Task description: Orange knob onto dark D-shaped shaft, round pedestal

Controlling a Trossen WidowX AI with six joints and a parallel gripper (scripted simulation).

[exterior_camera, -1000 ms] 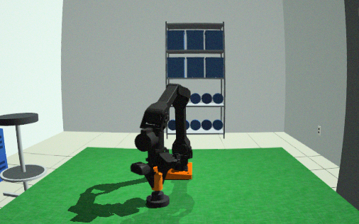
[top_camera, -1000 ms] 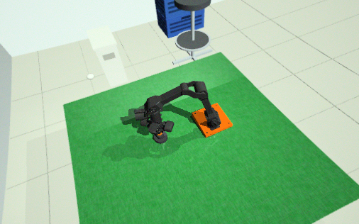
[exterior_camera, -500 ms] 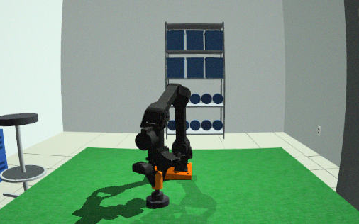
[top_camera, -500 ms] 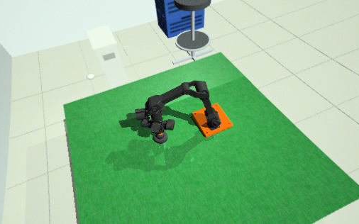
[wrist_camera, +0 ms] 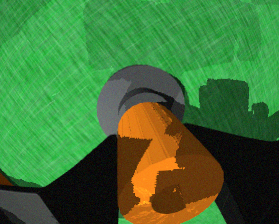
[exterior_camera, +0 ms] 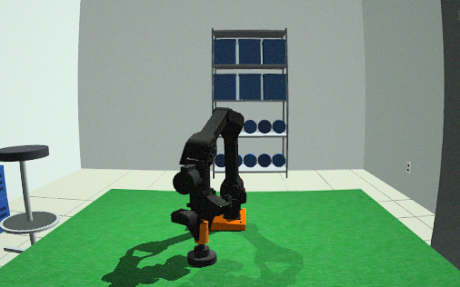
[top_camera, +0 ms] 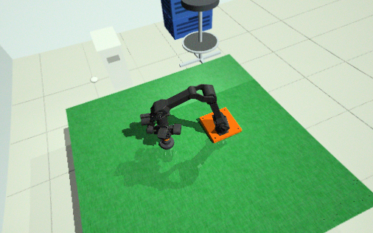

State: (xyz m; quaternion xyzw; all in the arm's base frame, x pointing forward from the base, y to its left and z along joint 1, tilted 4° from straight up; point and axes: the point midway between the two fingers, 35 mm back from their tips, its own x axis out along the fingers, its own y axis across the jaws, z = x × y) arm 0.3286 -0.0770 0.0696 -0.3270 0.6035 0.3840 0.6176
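Now: the orange knob 20 mm above my gripper tip. Also, from my gripper tip: dark round pedestal: 40 mm below.
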